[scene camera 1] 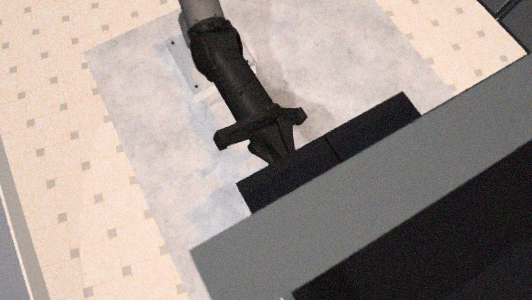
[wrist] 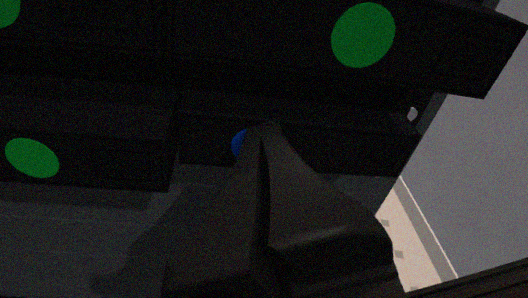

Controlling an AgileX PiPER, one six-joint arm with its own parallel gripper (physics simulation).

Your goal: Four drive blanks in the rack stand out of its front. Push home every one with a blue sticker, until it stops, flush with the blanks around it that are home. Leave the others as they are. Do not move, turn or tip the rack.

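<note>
In the wrist view a dark blank with a blue sticker (wrist: 238,143) is low at the right of the rack. My gripper (wrist: 268,141) (scene camera 1: 280,157) is shut and empty, its tips at this blank's front, covering part of the sticker. The blank sits farther back than the green-stickered blank (wrist: 110,162) at its left; whether it is fully flush I cannot tell. Above it, a blank with a green sticker (wrist: 363,35) stands well out. Another green sticker (wrist: 7,12) shows at the upper left. From above, two dark blanks (scene camera 1: 272,187) (scene camera 1: 375,125) stand out of the rack's front and hide my fingertips.
The rack's grey top (scene camera 1: 350,155) runs diagonally across the scene view. The arm reaches in from above it in that view, over a pale mat (scene camera 1: 150,115) on the tiled floor (scene camera 1: 45,150). The overhanging upper blanks are close above my fingers.
</note>
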